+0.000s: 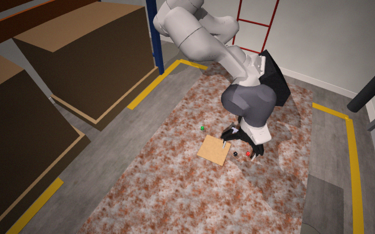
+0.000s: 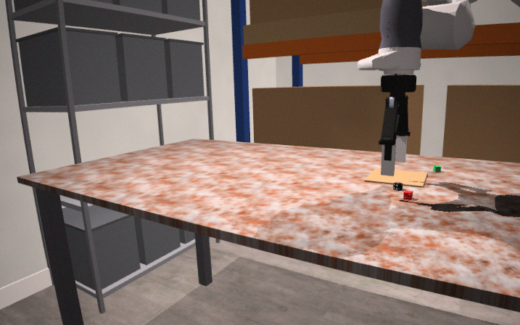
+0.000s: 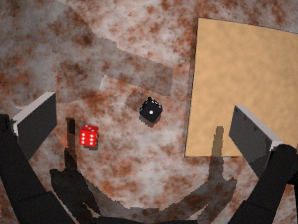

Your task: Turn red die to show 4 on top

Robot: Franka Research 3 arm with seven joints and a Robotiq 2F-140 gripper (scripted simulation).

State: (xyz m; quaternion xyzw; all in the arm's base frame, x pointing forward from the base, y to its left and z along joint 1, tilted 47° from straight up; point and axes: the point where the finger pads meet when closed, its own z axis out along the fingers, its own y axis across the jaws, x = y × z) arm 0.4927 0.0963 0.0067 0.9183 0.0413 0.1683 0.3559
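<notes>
My hand is 1 cm past the black die, 1 cm to the left of it and 5 cm above it. Also, from my hand: red die 4 cm behind, 6 cm to the left, 5 cm below; green die 9 cm behind, 22 cm to the right, 5 cm below; tan mat 1 cm ahead, 12 cm to the right, 6 cm below.
</notes>
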